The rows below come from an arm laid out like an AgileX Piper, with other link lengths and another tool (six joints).
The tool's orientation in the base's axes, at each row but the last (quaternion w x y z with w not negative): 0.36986, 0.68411, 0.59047, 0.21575; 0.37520, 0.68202, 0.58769, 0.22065; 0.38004, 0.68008, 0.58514, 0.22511; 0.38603, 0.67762, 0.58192, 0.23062; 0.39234, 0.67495, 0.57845, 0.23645; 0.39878, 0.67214, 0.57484, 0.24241; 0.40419, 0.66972, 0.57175, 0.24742; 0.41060, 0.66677, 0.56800, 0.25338; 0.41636, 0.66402, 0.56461, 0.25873
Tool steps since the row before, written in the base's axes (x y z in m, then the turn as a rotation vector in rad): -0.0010, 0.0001, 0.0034, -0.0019, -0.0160, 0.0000; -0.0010, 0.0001, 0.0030, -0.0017, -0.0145, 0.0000; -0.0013, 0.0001, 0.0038, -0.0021, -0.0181, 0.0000; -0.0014, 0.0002, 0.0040, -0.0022, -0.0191, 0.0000; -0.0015, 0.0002, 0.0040, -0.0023, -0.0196, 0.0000; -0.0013, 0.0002, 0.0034, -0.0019, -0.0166, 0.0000; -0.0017, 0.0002, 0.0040, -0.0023, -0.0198, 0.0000; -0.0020, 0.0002, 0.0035, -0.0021, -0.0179, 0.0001; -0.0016, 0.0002, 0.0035, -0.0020, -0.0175, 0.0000
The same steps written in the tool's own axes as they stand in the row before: -0.0006, 0.0019, -0.0029, -0.0159, -0.0008, 0.0026; -0.0005, 0.0017, -0.0026, -0.0144, -0.0007, 0.0024; -0.0007, 0.0022, -0.0033, -0.0180, -0.0008, 0.0030; -0.0007, 0.0023, -0.0035, -0.0189, -0.0009, 0.0032; -0.0007, 0.0023, -0.0035, -0.0194, -0.0009, 0.0032; -0.0005, 0.0020, -0.0030, -0.0165, -0.0008, 0.0028; -0.0007, 0.0023, -0.0036, -0.0196, -0.0009, 0.0033; -0.0007, 0.0018, -0.0035, -0.0178, -0.0008, 0.0029; -0.0006, 0.0021, -0.0032, -0.0173, -0.0008, 0.0029
